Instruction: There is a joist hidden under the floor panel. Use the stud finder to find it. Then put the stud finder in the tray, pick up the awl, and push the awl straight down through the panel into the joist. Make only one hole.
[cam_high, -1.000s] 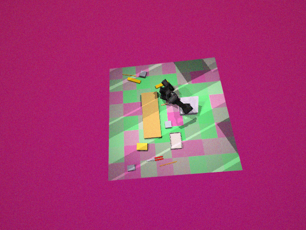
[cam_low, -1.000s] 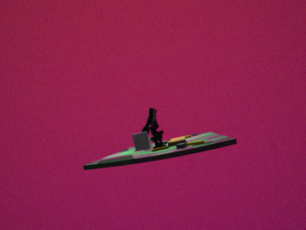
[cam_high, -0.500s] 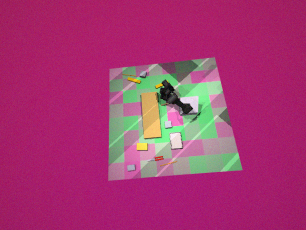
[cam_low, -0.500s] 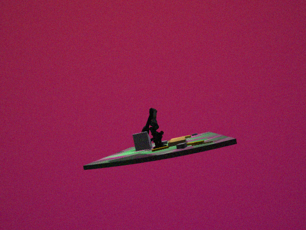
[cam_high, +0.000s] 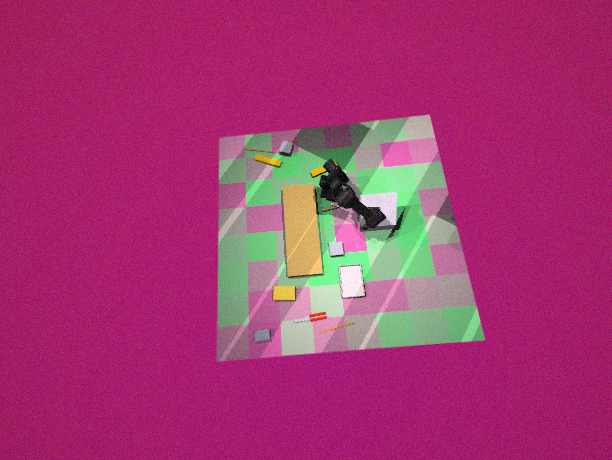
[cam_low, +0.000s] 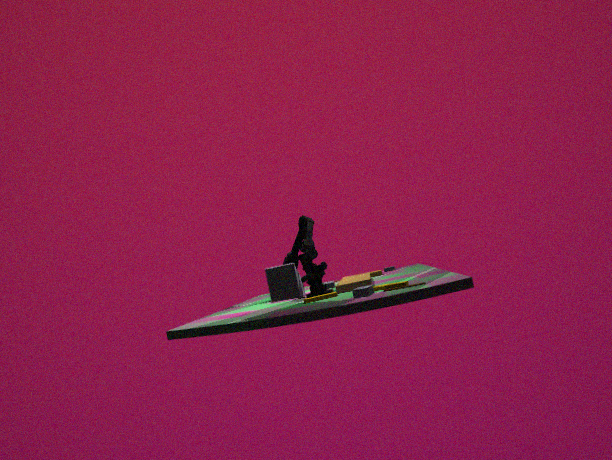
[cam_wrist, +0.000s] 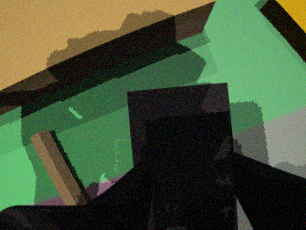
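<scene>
Right now my gripper tip is 3 cm past the awl, 9 cm to the right of it and 2 cm above it. Also, from my gripper tip: yellow block 25 cm ahead, 57 cm to the left, 1 cm below; then stud finder 3 cm behind, 1 cm to the left, 2 cm above; then white tray 10 cm behind, 51 cm to the left, 1 cm below.
</scene>
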